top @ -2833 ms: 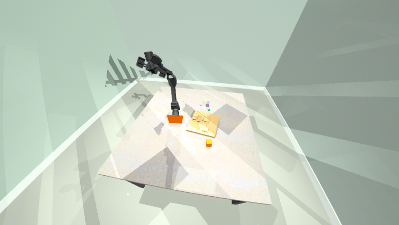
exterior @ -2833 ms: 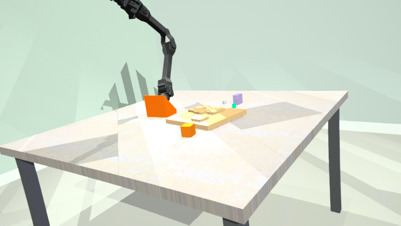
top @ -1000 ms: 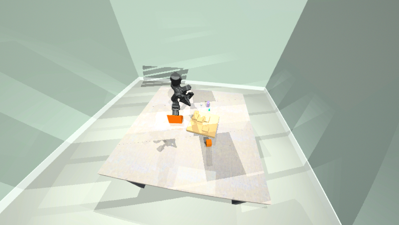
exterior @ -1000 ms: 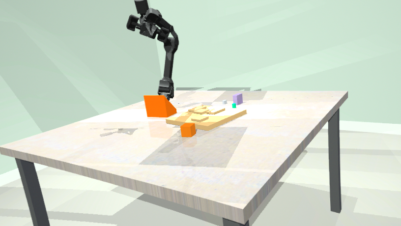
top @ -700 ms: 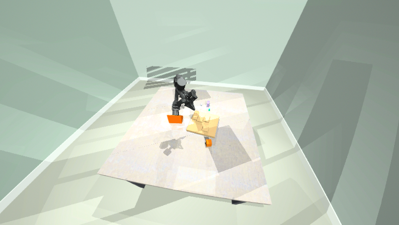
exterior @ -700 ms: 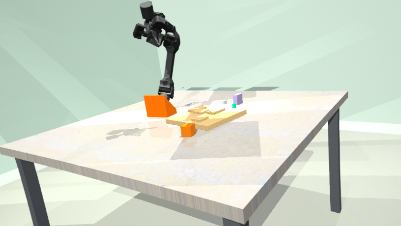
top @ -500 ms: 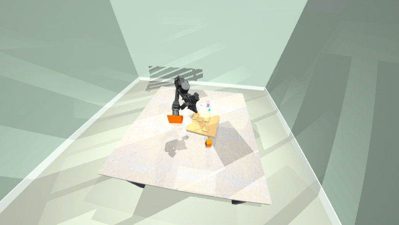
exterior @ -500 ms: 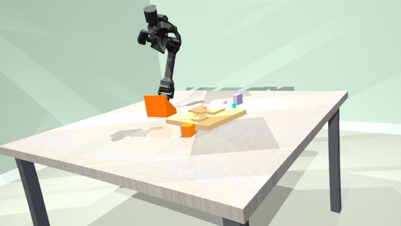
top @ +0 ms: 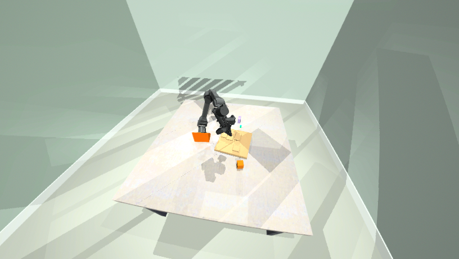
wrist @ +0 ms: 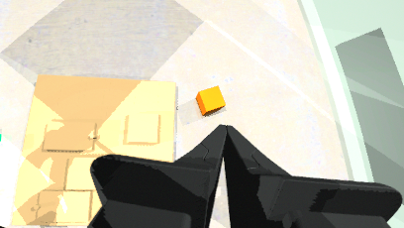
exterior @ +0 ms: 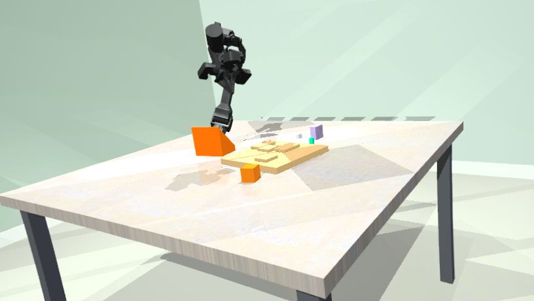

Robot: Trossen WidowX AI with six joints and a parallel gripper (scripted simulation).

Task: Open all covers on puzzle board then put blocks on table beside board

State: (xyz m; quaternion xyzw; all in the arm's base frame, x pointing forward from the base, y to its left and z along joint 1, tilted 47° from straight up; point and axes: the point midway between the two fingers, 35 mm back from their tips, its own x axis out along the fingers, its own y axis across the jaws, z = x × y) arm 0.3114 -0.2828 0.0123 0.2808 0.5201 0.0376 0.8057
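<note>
Now: gripper tip 9 cm short of the orange cube, 7 cm to the left of it and 25 cm above it. Round my gripper tip: grey block (5 cm behind, 48 cm to the left, 26 cm below); then purple block (4 cm ahead, 48 cm to the left, 25 cm below); then green block (6 cm ahead, 39 cm to the left, 26 cm below).
</note>
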